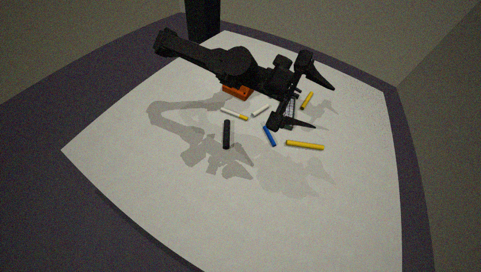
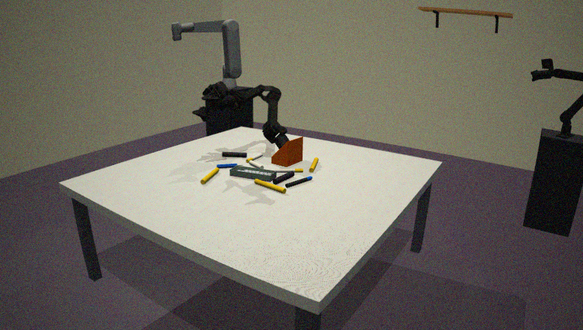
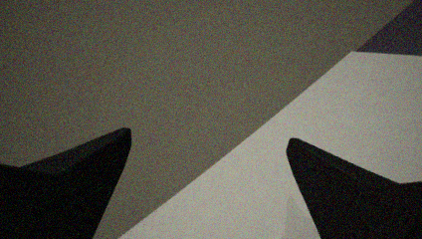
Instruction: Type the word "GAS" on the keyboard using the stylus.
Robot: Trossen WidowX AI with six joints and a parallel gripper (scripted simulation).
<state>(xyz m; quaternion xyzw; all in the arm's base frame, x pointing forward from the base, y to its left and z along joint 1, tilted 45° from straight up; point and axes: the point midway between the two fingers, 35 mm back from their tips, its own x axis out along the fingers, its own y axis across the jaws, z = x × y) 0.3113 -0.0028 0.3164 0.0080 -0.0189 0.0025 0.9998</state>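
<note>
The blue stylus lies 280 mm below my gripper tip, 120 mm behind it and 100 mm to the left of it. From my gripper tip the other things lie so: grey stylus tip 280 mm below, 150 mm behind, 120 mm to the left; then blue-tipped pen 450 mm to the left, 280 mm below, 160 mm behind.
</note>
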